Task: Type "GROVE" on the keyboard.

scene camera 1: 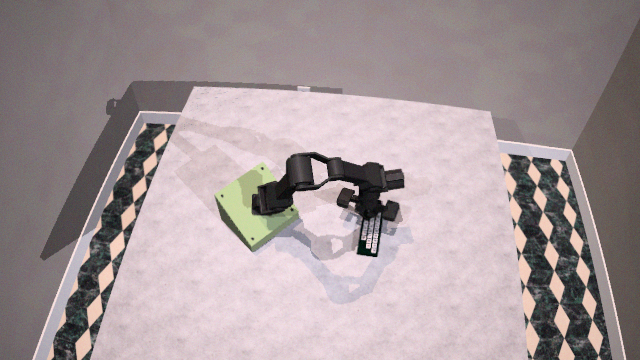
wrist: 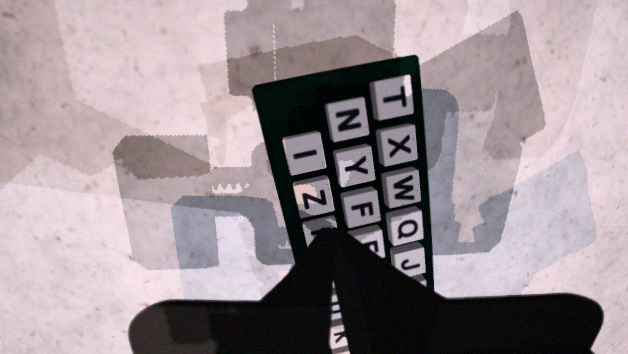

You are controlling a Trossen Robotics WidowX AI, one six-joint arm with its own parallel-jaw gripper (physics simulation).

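Places are measured from the arm's base along level axes (x ahead, y left, z up), in millimetres.
Where they show: gripper, fingertip midpoint: [scene camera 1: 367, 219] [wrist: 330, 237]; arm's base at its link origin: [scene camera 1: 262, 205].
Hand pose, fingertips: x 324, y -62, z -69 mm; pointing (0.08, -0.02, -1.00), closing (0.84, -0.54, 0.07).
Each offset is from my fingertips to the top centre of the thing. Level surfaces: height alone.
The small dark green keyboard {4 mm ahead, 33 mm right, 3 mm up} [scene camera 1: 371, 240] [wrist: 356, 165] has pale letter keys and lies on the table under the gripper. In the wrist view, the T, N, I, X, Y, Z, W, F, Q and J keys show. The R key {3 mm back, 3 mm left, 0 mm up} [wrist: 318, 228] and the E key {11 mm ahead, 12 mm right, 3 mm up} [wrist: 372, 244] are partly covered by the fingers. My gripper [scene camera 1: 370, 216] [wrist: 330, 237] is shut and empty, its tips together over the keyboard beside the R key's lower right corner. I cannot tell whether the tips touch a key. The fingers and arm hide the rest of the keyboard, and the G and O keys do not show.
The arm stands on a light green block [scene camera 1: 240, 200] left of the keyboard on the pale table {13 mm down} [scene camera 1: 300, 320]. The table's right edge is well to the right of the keyboard. Arm shadows fall around the keyboard. A diamond-patterned floor [scene camera 1: 555, 250] shows beyond the table.
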